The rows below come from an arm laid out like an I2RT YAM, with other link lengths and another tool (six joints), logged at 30 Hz.
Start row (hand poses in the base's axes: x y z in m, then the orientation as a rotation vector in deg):
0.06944, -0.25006, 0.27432, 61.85, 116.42, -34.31
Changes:
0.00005, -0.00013, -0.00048, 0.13, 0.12, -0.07
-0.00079, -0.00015, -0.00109, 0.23, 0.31, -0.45
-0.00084, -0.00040, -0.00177, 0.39, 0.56, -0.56
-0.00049, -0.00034, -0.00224, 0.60, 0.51, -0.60
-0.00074, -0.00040, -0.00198, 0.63, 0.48, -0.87
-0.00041, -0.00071, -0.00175, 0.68, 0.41, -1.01
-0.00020, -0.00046, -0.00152, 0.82, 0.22, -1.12
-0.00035, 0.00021, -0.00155, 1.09, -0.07, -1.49
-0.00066, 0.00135, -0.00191, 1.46, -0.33, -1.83
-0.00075, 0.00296, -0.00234, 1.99, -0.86, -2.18
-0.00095, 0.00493, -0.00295, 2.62, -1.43, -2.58
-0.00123, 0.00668, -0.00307, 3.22, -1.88, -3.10
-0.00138, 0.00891, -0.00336, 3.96, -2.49, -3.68
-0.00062, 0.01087, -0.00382, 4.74, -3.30, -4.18
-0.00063, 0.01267, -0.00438, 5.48, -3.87, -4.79
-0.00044, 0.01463, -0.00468, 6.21, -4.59, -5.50
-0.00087, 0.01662, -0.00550, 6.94, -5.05, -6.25
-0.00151, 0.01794, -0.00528, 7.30, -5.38, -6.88
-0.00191, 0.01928, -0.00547, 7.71, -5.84, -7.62
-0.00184, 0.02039, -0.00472, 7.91, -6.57, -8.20
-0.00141, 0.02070, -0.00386, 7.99, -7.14, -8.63
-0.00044, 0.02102, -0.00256, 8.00, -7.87, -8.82
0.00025, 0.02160, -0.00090, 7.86, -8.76, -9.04
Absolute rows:
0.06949, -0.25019, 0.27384, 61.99, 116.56, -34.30
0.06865, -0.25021, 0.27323, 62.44, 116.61, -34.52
0.06860, -0.25046, 0.27255, 62.63, 116.86, -34.59
0.06895, -0.25040, 0.27208, 62.80, 116.90, -34.37
0.06870, -0.25046, 0.27234, 63.11, 116.77, -34.46
0.06903, -0.25077, 0.27257, 63.30, 116.68, -34.44
0.06924, -0.25052, 0.27280, 63.52, 116.54, -34.24
0.06909, -0.24985, 0.27277, 64.10, 116.26, -33.98
0.06878, -0.24871, 0.27241, 64.70, 116.07, -33.63
0.06869, -0.24710, 0.27198, 65.43, 115.71, -32.95
0.06849, -0.24513, 0.27137, 66.28, 115.35, -32.17
0.06821, -0.24338, 0.27125, 67.22, 115.01, -31.56
0.06806, -0.24115, 0.27096, 68.31, 114.56, -30.73
0.06882, -0.23919, 0.27050, 69.35, 113.99, -29.70
0.06881, -0.23739, 0.26994, 70.46, 113.55, -28.91
0.06900, -0.23543, 0.26964, 71.68, 112.91, -28.09
0.06857, -0.23344, 0.26882, 72.91, 112.48, -27.45
0.06793, -0.23212, 0.26904, 73.80, 112.05, -27.19
0.06753, -0.23078, 0.26885, 74.84, 111.46, -26.85
0.06760, -0.22967, 0.26960, 75.59, 110.62, -26.47
0.06803, -0.22936, 0.27046, 76.10, 109.93, -26.24
0.06900, -0.22904, 0.27176, 76.32, 109.19, -25.85
0.06969, -0.22846, 0.27342, 76.48, 108.24, -25.53

